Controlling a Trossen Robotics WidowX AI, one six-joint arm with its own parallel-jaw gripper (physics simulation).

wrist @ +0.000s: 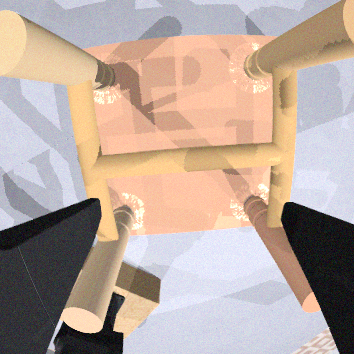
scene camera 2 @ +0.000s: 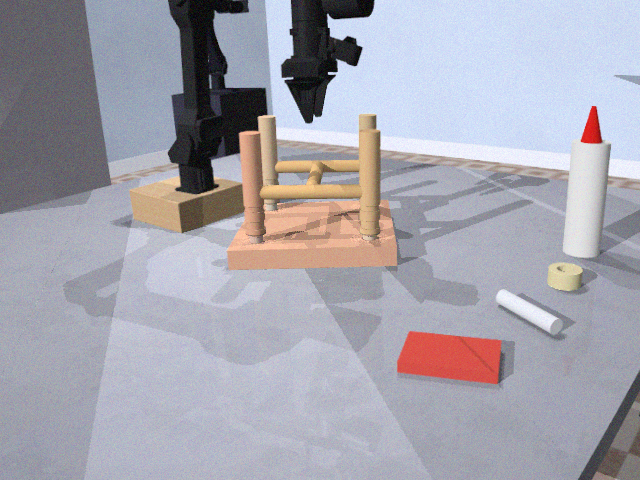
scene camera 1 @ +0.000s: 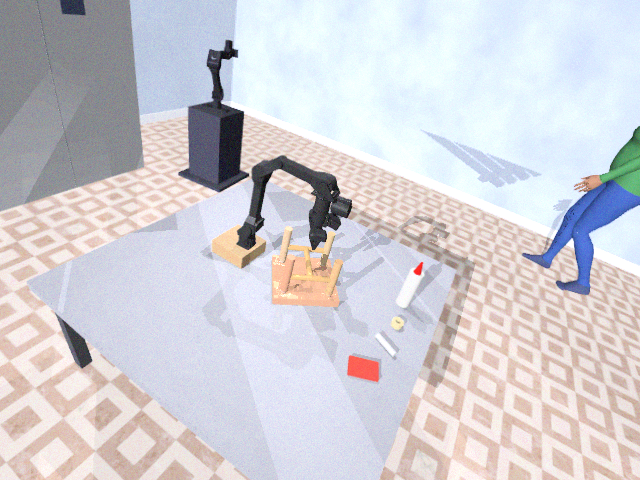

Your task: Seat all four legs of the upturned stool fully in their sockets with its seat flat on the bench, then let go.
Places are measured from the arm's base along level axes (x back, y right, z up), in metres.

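Where they show: gripper, fingertip midpoint: (wrist: 193,209) (scene camera 2: 313,120) (scene camera 1: 313,243); arm's base at its link origin: (scene camera 2: 197,188) (scene camera 1: 246,243).
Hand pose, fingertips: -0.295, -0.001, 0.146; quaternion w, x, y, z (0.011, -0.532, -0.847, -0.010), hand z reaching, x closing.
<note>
Each offset is from my fingertips to the top centre of the thing, as dx, dy, dz. "spot": to the spot under its first point. Level surfaces: height alone.
The upturned stool's salmon seat (scene camera 1: 305,299) (scene camera 2: 312,259) (wrist: 135,132) lies flat on the grey bench @[dz -0.207] (scene camera 1: 170,330) (scene camera 2: 232,413). Four legs stand nearly upright near its corners, among them a reddish leg @[+0.030, +0.129, -0.001] (scene camera 1: 287,276) (scene camera 2: 251,180) (wrist: 280,260) and a tan leg @[spot: -0.132, +0.050, -0.081] (scene camera 1: 334,279) (scene camera 2: 370,180). In scene camera 2, short greyish sections show at three leg bases; the back right base is hidden. How deep the legs sit in the sockets cannot be told. An H-shaped stretcher (scene camera 1: 308,263) (scene camera 2: 310,192) (wrist: 190,161) joins the legs. My gripper (scene camera 1: 314,245) (scene camera 2: 313,119) (wrist: 193,209) is open and empty above the stretcher, clear of the stool.
My arm's wooden base block (scene camera 1: 238,249) (scene camera 2: 183,206) stands behind left of the stool. To the right are a white red-tipped bottle @[-0.410, -0.139, +0.021] (scene camera 1: 409,289) (scene camera 2: 586,201), a yellow ring @[-0.416, +0.003, -0.184] (scene camera 1: 397,326) (scene camera 2: 564,280), a white rod @[-0.400, +0.129, -0.187] (scene camera 1: 385,345) (scene camera 2: 528,312) and a red block @[-0.357, +0.267, -0.194] (scene camera 1: 363,368) (scene camera 2: 449,356).
</note>
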